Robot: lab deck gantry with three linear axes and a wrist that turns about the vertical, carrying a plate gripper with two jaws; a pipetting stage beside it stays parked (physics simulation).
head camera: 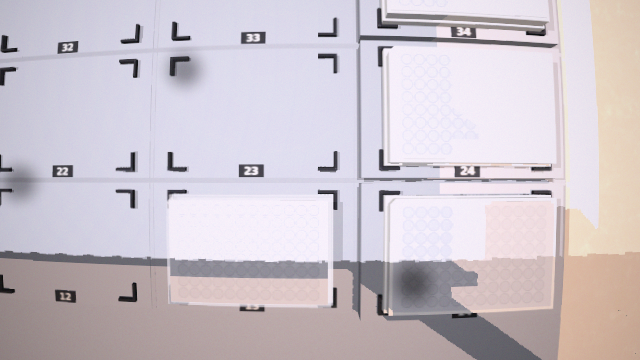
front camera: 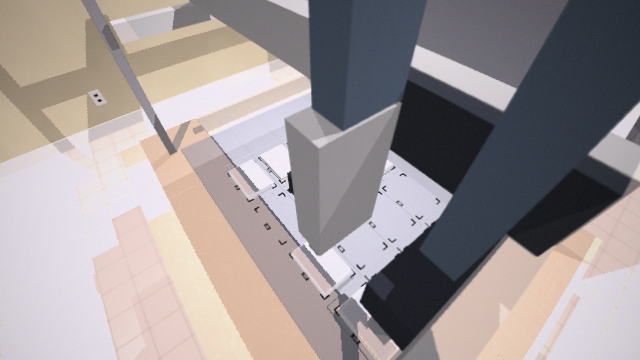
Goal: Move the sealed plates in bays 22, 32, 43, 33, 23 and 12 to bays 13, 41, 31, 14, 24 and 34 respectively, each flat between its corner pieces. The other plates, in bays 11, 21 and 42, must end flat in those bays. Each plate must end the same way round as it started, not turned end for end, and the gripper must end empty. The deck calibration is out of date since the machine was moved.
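Frame: origin at the robot's base, x ahead, y left, z up, level; millimetres.
Where they show: robot's base, origin of the base link: (front camera: 228, 173).
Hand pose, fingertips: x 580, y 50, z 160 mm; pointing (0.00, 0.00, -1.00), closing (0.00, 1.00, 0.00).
Note:
Each offset is from my fingertips to the top centre of the thing. "spot": to the spot under its first point.
My gripper's dark body (front camera: 405, 295) is at the near right in the front view, over the bay 14 and 24 side. Its jaws are hidden, so their opening does not show. Sealed plates lie in bay 13 {spot: dx -173, dy -14, dz -146 mm} (front camera: 322, 267) (head camera: 250, 230), bay 14 (front camera: 370, 325) (head camera: 470, 245), bay 24 {spot: dx -25, dy +99, dz -131 mm} (head camera: 470, 105) and, partly in view, bay 34 {spot: dx -26, dy +168, dz -131 mm} (head camera: 465, 12). The front view shows plates in bay 11 {spot: dx -514, dy -1, dz -146 mm} (front camera: 252, 175) and bay 21 {spot: dx -526, dy +89, dz -145 mm} (front camera: 276, 159), and an edge of the bay 42 plate {dx -349, dy +314, dz -146 mm} (front camera: 389, 166). Bays 12, 22, 23 and 33 show no plate; plates in bays 31 and 41 are hidden.
The light grey housing of the pipetting stage (front camera: 345, 185) hangs over the middle of the deck and hides bays behind it. A blue-grey column (front camera: 530, 125) rises from the gripper body. A thin grey post (front camera: 135, 85) stands at the left. Black corner pieces {spot: dx -282, dy +60, dz -157 mm} (head camera: 132, 162) mark the bays.

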